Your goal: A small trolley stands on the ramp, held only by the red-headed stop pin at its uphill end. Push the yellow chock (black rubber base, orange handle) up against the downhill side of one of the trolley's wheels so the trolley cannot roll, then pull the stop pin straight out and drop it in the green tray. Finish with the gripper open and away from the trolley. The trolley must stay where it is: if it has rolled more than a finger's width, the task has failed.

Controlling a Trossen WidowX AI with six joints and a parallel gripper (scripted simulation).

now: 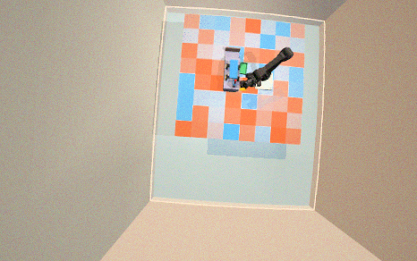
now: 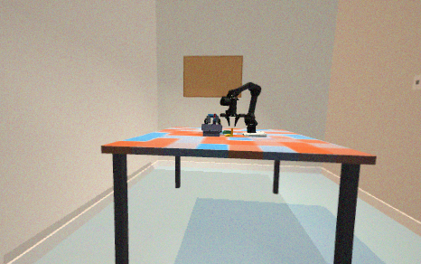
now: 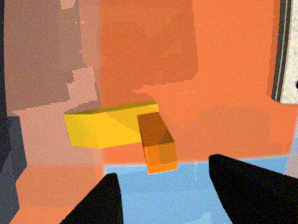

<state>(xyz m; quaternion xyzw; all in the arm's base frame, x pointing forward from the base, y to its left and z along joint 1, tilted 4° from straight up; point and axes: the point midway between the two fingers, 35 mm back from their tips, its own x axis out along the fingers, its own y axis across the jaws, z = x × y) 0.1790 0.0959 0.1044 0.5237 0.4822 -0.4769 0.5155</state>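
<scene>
The yellow chock lies 60 mm below my gripper tip and 20 mm ahead of it. Also, from my gripper tip: blue trolley (140 mm to the right, 140 mm ahead, 40 mm above); grey ramp (150 mm to the right, 140 mm ahead, 30 mm below); red-headed stop pin (130 mm ahead, 60 mm above, 20 mm to the right).
</scene>
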